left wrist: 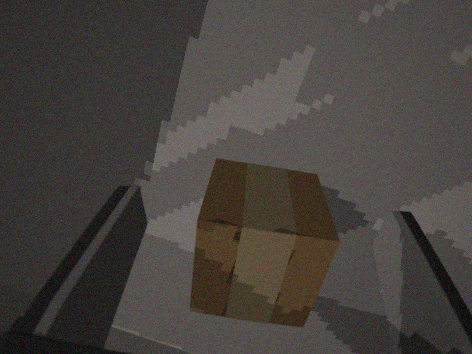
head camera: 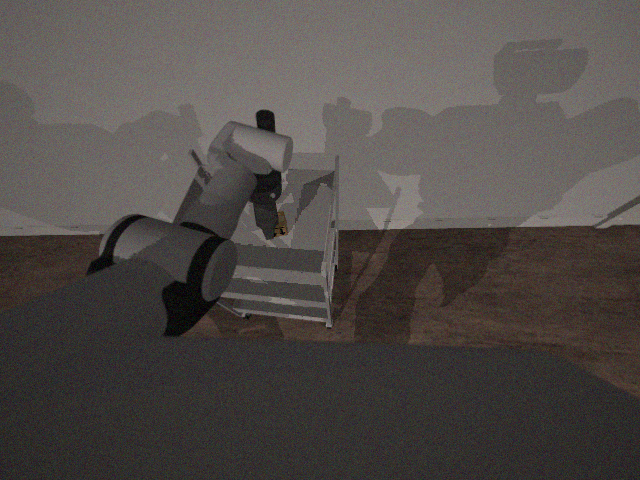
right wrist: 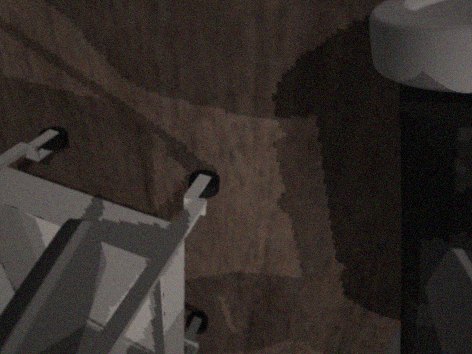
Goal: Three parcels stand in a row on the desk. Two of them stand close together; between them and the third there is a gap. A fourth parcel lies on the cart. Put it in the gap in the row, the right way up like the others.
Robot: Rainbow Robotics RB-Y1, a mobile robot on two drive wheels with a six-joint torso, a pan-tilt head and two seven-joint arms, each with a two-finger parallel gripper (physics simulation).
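Frame: origin at the robot's base, x back, y right, z up, level; millimetres.
Seen in the pictures: left gripper, fingertip midpoint: [left wrist: 261, 217] [head camera: 267, 223]; right gripper, fingertip midpoint: [right wrist: 269, 256].
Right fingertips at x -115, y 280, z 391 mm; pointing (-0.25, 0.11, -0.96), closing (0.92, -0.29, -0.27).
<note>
Offsets run from my right fingertips to a thing's top centre. "spot": to the spot under its first point. Level surfaces: height alone.
A brown parcel {dz +323, dx -438, dy -315 mm} [head camera: 281, 223] [left wrist: 265, 240] with a paler tape band sits on the top of the white cart [head camera: 279, 274] [right wrist: 45, 195]. My left gripper [head camera: 272, 235] [left wrist: 261, 217] is open, pointing down at the parcel. In the left wrist view its fingers stand on either side of the parcel, with a space between each finger and the box. In the head view the dark fingers partly hide the parcel. My right gripper [right wrist: 269, 256] is open and empty, with cart parts and floor behind it. The row of three parcels does not show in these views.
A brown wooden floor {dz -390 mm} [head camera: 465, 279] [right wrist: 240, 150] lies around the cart. A grey wall [head camera: 310, 51] with broad shadows rises behind it. A large dark grey surface [head camera: 361, 413] fills the bottom of the head view. A cart wheel {spot: dz -355, dx -236, dy -221 mm} [right wrist: 212, 185] shows in the right wrist view.
</note>
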